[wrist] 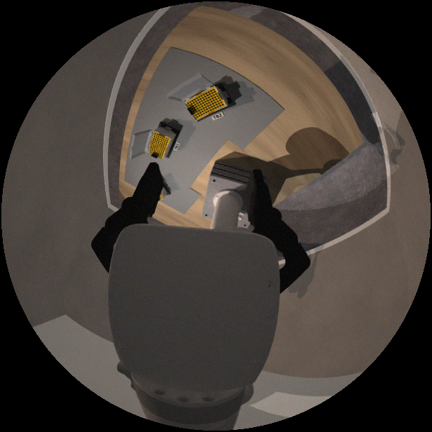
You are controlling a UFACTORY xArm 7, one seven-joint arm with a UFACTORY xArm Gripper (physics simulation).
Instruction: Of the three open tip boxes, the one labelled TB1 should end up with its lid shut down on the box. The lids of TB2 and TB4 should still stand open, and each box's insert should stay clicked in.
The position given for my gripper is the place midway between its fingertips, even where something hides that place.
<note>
I see my gripper point(203, 174) and a grey mat point(253, 109).
</note>
